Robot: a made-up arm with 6 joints. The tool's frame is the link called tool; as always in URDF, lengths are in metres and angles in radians. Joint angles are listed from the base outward.
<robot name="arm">
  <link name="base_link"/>
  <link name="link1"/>
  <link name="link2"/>
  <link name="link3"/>
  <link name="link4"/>
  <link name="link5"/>
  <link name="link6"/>
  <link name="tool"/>
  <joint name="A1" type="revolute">
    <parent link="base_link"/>
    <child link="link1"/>
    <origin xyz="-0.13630 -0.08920 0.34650"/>
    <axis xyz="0 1 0"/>
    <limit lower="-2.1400" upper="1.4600"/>
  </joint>
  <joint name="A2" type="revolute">
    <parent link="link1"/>
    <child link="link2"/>
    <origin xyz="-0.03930 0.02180 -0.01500"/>
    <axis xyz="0 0 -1"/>
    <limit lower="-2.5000" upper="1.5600"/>
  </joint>
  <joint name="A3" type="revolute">
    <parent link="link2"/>
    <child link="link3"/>
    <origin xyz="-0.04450 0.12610 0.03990"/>
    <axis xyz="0 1 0"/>
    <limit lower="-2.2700" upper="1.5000"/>
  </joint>
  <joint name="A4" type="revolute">
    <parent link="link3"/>
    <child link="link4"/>
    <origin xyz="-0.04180 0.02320 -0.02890"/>
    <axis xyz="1 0 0"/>
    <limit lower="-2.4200" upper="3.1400"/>
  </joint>
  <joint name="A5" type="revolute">
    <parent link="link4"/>
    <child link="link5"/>
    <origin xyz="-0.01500 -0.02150 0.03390"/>
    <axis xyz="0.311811 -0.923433 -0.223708"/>
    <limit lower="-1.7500" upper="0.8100"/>
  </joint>
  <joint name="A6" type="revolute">
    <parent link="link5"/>
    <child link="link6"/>
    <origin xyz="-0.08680 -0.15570 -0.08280"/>
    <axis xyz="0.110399 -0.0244 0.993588"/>
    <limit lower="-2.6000" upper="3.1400"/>
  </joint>
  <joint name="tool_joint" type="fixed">
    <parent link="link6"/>
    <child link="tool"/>
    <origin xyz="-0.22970 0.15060 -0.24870" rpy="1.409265 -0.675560 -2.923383"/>
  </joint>
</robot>
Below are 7 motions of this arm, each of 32 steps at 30 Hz.
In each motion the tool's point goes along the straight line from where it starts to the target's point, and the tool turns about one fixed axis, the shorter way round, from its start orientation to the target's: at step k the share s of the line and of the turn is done. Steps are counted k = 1, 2, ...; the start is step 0. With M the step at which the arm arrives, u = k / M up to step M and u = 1 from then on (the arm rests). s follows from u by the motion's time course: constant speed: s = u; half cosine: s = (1 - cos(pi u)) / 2; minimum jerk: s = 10 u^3 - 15 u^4 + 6 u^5.
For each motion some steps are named. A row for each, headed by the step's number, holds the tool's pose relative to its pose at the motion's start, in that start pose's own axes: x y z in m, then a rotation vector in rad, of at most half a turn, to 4 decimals.
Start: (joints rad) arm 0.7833 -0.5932 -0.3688 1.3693 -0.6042 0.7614
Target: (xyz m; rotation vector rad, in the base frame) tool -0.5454 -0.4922 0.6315 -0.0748 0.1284 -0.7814
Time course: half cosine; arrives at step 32
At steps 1, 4, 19, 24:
1: 0.0000 0.0006 0.0010 -0.0015 -0.0017 0.0012
4: 0.0004 0.0097 0.0155 -0.0239 -0.0262 0.0190
19: 0.0072 0.1642 0.2632 -0.4050 -0.4436 0.3214
24: 0.0095 0.2172 0.3482 -0.5359 -0.5870 0.4252

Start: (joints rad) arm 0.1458 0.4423 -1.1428 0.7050 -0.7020 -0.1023
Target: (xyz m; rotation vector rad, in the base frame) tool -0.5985 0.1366 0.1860 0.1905 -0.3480 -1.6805
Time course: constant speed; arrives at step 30
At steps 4, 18, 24, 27, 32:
4: 0.0428 0.0268 0.0216 -0.1014 0.1384 0.0859
18: 0.1927 0.1206 0.0972 -0.4561 0.6229 0.3865
24: 0.2569 0.1608 0.1297 -0.6082 0.8305 0.5154
27: 0.2891 0.1809 0.1459 -0.6842 0.9344 0.5798
32: 0.3212 0.2010 0.1621 -0.7602 1.0382 0.6442

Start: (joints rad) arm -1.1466 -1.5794 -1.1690 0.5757 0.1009 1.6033
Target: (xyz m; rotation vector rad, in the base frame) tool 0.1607 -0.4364 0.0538 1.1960 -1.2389 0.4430
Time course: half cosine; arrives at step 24
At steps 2, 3, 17, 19, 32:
2: -0.0025 0.0110 0.0036 -0.0266 -0.0086 0.0017
3: -0.0055 0.0245 0.0080 -0.0595 -0.0191 0.0038
17: -0.1159 0.5171 0.1686 -1.2568 -0.4041 0.0807
19: -0.1292 0.5765 0.1879 -1.4010 -0.4504 0.0899
32: -0.1441 0.6429 0.2096 -1.5624 -0.5023 0.1003

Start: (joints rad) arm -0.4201 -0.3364 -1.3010 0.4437 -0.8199 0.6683
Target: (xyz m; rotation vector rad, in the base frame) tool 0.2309 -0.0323 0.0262 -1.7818 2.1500 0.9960
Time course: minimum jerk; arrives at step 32
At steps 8, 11, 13, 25, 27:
8: -0.0252 0.0027 -0.0267 0.0312 -0.0655 -0.0490
11: -0.0548 0.0058 -0.0582 0.0680 -0.1428 -0.1067
13: -0.0798 0.0085 -0.0847 0.0989 -0.2078 -0.1554
25: -0.2252 0.0239 -0.2390 0.2792 -0.5867 -0.4385
27: -0.2358 0.0250 -0.2502 0.2924 -0.6143 -0.4591

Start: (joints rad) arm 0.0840 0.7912 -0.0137 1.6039 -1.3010 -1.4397
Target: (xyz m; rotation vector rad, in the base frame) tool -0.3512 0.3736 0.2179 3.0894 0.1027 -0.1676
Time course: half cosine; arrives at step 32
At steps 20, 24, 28, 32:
20: -0.0006 0.0109 -0.0319 -0.4216 -1.2334 0.1559
24: -0.0007 0.0135 -0.0394 -0.5205 -1.5227 0.1925
28: -0.0008 0.0152 -0.0444 -0.5866 -1.7161 0.2170
32: -0.0008 0.0158 -0.0461 -0.6098 -1.7840 0.2256

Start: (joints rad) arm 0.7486 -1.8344 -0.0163 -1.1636 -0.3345 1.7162
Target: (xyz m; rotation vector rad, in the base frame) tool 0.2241 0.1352 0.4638 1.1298 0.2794 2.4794
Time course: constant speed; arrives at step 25
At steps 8, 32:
8: 0.0898 0.0183 -0.1459 0.2799 0.2427 0.2484
32: 0.2808 0.0573 -0.4559 0.8747 0.7585 0.7763

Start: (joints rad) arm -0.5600 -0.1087 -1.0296 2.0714 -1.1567 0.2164
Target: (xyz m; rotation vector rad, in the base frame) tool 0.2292 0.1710 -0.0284 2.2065 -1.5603 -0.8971
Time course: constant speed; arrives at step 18
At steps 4, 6, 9, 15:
4: -0.0009 0.0060 -0.0526 0.1121 -0.1751 -0.0544
6: -0.0013 0.0090 -0.0789 0.1681 -0.2627 -0.0816
9: -0.0020 0.0135 -0.1184 0.2522 -0.3940 -0.1224
15: -0.0033 0.0226 -0.1973 0.4203 -0.6567 -0.2040

